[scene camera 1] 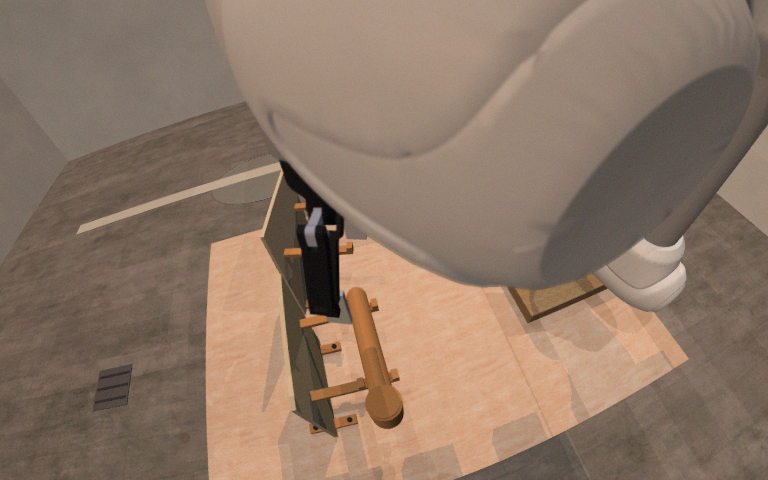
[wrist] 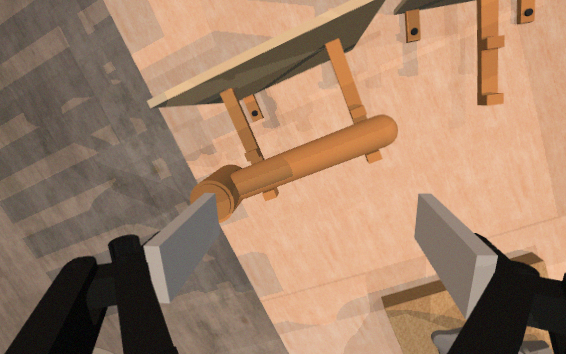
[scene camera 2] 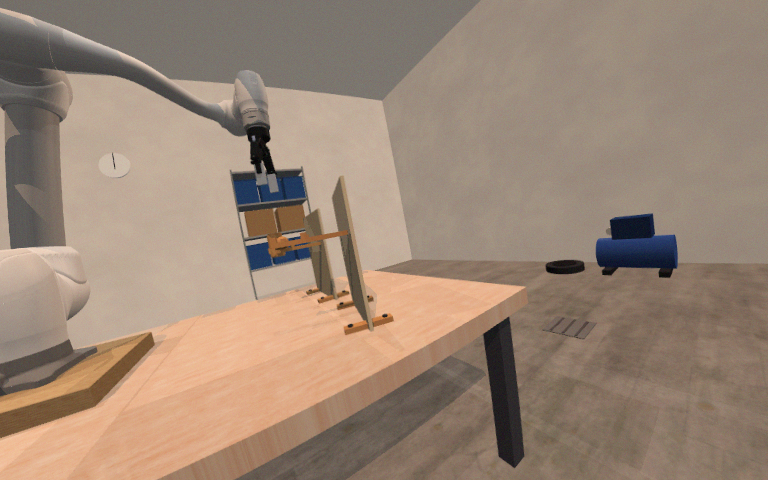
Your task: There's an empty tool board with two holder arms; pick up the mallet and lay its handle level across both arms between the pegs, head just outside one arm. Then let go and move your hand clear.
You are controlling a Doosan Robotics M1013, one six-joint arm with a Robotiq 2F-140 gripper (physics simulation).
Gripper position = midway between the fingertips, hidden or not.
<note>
My gripper [scene camera 1: 349,275] is open and holds nothing. I also see a wooden mallet [scene camera 1: 384,403] and a tool board [scene camera 1: 310,397].
The wooden mallet shows as well in the wrist view [wrist: 231,183]. My gripper shows as well in the wrist view [wrist: 312,214] and in scene camera 2 [scene camera 2: 269,188].
</note>
